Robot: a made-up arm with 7 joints. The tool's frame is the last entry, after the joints.
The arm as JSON. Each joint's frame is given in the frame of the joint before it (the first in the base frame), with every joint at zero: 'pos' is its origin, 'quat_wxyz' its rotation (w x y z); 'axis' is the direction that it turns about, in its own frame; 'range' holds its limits. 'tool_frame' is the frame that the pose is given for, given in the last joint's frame.
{
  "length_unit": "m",
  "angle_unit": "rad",
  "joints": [
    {
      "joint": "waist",
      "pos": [
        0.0,
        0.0,
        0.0
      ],
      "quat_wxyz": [
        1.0,
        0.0,
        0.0,
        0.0
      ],
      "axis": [
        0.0,
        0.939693,
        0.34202
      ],
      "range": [
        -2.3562,
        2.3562
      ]
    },
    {
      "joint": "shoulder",
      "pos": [
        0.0,
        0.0,
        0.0
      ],
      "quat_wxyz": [
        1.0,
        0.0,
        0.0,
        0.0
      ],
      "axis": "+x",
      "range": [
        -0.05,
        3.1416
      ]
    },
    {
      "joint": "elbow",
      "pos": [
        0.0,
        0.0,
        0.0
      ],
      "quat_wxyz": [
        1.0,
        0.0,
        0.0,
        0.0
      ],
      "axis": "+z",
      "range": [
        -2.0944,
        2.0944
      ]
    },
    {
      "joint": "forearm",
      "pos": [
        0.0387,
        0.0,
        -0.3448
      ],
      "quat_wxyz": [
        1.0,
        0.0,
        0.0,
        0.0
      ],
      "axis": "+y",
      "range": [
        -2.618,
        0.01
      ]
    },
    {
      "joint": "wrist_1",
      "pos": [
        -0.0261,
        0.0,
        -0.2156
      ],
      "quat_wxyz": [
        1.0,
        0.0,
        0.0,
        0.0
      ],
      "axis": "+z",
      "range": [
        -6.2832,
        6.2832
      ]
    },
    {
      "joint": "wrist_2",
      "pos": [
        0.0,
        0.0,
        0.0
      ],
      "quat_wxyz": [
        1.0,
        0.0,
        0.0,
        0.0
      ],
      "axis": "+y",
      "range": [
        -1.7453,
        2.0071
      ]
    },
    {
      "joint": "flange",
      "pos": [
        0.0,
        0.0,
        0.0
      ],
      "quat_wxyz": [
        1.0,
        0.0,
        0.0,
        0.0
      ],
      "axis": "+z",
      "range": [
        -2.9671,
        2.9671
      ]
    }
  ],
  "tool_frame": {
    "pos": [
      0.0,
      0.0,
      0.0
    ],
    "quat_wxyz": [
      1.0,
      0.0,
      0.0,
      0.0
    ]
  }
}
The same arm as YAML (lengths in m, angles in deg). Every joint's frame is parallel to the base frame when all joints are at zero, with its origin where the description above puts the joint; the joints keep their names.
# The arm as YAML. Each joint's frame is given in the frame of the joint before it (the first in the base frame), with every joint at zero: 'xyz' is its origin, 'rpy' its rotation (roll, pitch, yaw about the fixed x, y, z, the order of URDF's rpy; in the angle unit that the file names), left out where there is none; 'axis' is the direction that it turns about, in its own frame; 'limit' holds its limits. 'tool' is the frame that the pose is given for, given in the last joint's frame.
units:
  length: m
  angle: deg
joints:
  - name: waist
    type: revolute
    origin:
      xyz: [0.0, 0.0, 0.0]
    axis: [0.0, 0.9397, 0.342]
    limit:
      lower: -135.0
      upper: 135.0
  - name: shoulder
    type: revolute
    origin:
      xyz: [0.0, 0.0, 0.0]
    axis: [1.0, 0.0, 0.0]
    limit:
      lower: -2.86
      upper: 180.0
  - name: elbow
    type: revolute
    origin:
      xyz: [0.0, 0.0, 0.0]
    axis: [0.0, 0.0, 1.0]
    limit:
      lower: -120.0
      upper: 120.0
  - name: forearm
    type: revolute
    origin:
      xyz: [0.0387, 0.0, -0.3448]
    axis: [0.0, 1.0, 0.0]
    limit:
      lower: -150.0
      upper: 0.57
  - name: wrist_1
    type: revolute
    origin:
      xyz: [-0.0261, 0.0, -0.2156]
    axis: [0.0, 0.0, 1.0]
    limit:
      lower: -360.0
      upper: 360.0
  - name: wrist_2
    type: revolute
    origin:
      xyz: [0.0, 0.0, 0.0]
    axis: [0.0, 1.0, 0.0]
    limit:
      lower: -100.0
      upper: 115.0
  - name: flange
    type: revolute
    origin:
      xyz: [0.0, 0.0, 0.0]
    axis: [0.0, 0.0, 1.0]
    limit:
      lower: -170.0
      upper: 170.0
tool:
  origin:
    xyz: [0.0, 0.0, 0.0]

